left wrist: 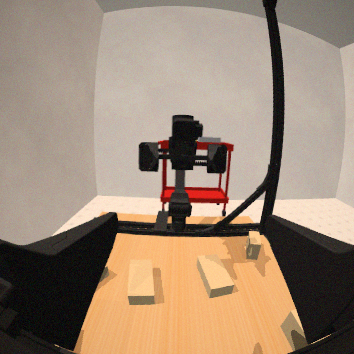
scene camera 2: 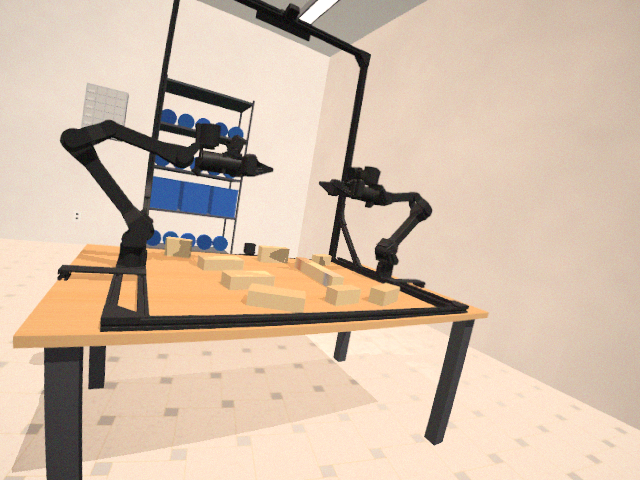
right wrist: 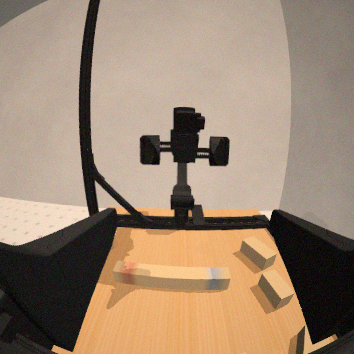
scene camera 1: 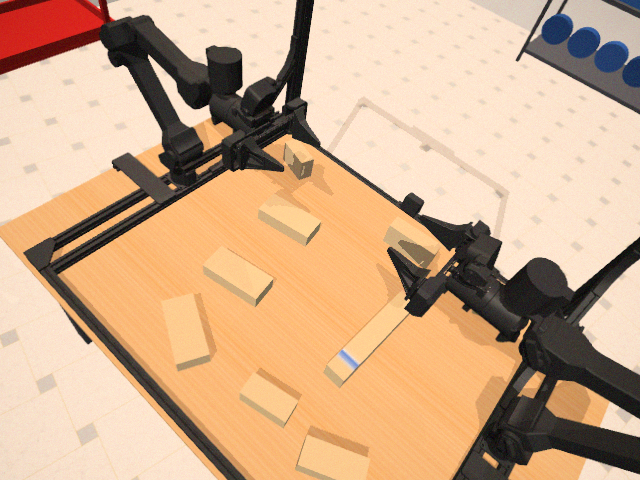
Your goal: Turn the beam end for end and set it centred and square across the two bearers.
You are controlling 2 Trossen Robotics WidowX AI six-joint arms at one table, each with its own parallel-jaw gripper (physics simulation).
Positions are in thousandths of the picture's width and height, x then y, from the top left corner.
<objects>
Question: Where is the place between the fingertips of the right gripper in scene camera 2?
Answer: At 418, 355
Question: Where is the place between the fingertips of the left gripper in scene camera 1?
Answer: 632, 482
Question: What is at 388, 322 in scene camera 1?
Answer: The right gripper.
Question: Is the left gripper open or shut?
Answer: Open.
</objects>
